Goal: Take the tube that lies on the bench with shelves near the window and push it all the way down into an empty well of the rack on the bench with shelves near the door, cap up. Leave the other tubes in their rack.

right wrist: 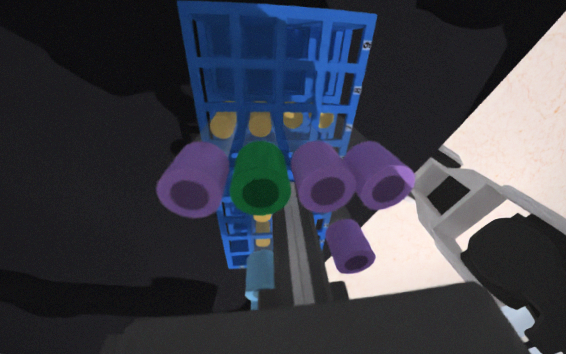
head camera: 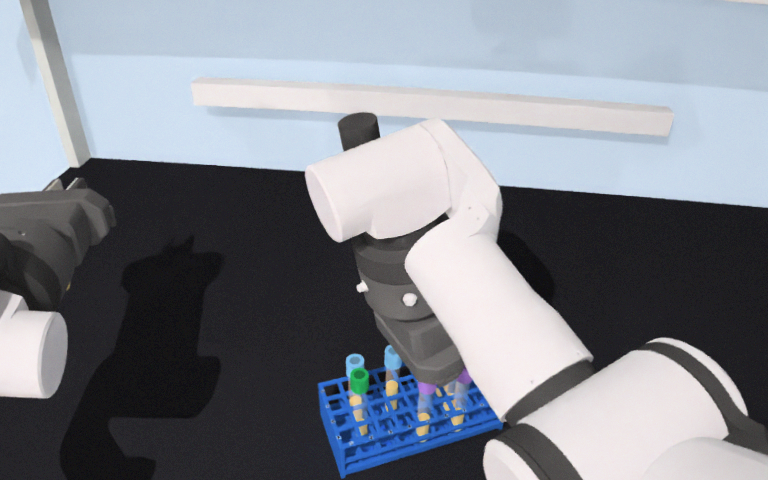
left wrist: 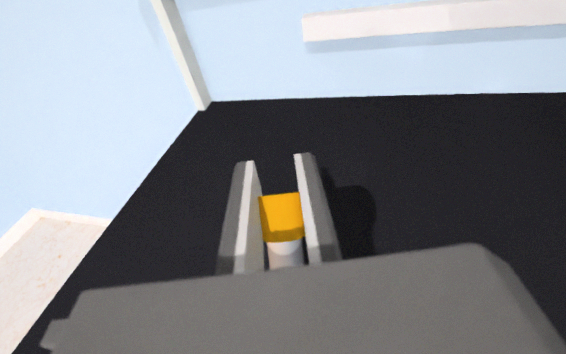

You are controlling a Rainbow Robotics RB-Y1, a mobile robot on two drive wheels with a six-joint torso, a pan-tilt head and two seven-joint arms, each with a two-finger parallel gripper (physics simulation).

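The held tube's orange cap and part of its pale body show between the fingers of my left gripper, shut on it above the bench, left of the rack in the head view. The blue rack holds several tubes with light-blue, green and purple caps. Two rows of wells at its far end in the right wrist view look empty. My right gripper is shut and empty, low over the rack, its tips close to the green cap and a purple cap. In the head view its fingers are hidden.
The black bench top runs back to a pale blue wall with a white rail. A light corner post stands at the left. My right arm hides part of the rack. A grey frame shows below the bench edge.
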